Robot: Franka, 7 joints.
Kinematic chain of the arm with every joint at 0, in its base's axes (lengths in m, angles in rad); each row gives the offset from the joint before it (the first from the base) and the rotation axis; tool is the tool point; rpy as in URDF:
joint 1: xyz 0 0 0.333 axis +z
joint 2: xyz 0 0 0 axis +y
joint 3: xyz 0 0 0.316 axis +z
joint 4: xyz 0.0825 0 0 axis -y
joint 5: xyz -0.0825 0 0.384 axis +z
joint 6: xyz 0 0 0 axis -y
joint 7: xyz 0.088 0 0 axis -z
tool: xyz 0 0 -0.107 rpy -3.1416 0 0
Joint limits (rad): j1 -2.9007..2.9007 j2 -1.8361..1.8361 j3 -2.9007..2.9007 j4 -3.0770..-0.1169 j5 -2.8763..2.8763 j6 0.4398..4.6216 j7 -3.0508..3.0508
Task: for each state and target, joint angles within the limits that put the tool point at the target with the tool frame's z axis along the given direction. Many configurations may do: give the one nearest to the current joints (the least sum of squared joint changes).
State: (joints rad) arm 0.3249 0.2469 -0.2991 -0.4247 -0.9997 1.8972 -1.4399
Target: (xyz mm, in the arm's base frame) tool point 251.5 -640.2 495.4 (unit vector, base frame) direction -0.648 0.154 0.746
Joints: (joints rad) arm -0.4653 1.0339 -1.0258 -1.2431 -1.5203 1.1485 -1.4399
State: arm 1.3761 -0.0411 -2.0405 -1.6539 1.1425 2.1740 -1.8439
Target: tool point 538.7 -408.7 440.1 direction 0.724 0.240 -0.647
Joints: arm 1.7628 -0.4303 -2.3113 -1.7457 0.6448 2.4648 -1.8439
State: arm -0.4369 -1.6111 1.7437 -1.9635 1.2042 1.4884 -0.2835
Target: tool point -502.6 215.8 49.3 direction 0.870 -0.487 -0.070
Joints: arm 0.1825 -1.5749 2.1070 -1.1038 0.7061 0.6416 -0.2835
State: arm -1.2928 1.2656 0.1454 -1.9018 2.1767 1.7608 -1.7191
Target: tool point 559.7 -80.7 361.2 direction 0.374 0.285 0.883
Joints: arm -1.2834 0.7497 1.0707 -2.1808 2.0672 1.2940 -1.7191
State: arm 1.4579 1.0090 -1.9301 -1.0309 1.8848 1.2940 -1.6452
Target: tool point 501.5 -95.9 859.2 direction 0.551 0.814 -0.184
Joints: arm 1.0781 0.4852 -2.0305 -1.3550 1.9502 1.3064 -1.6452
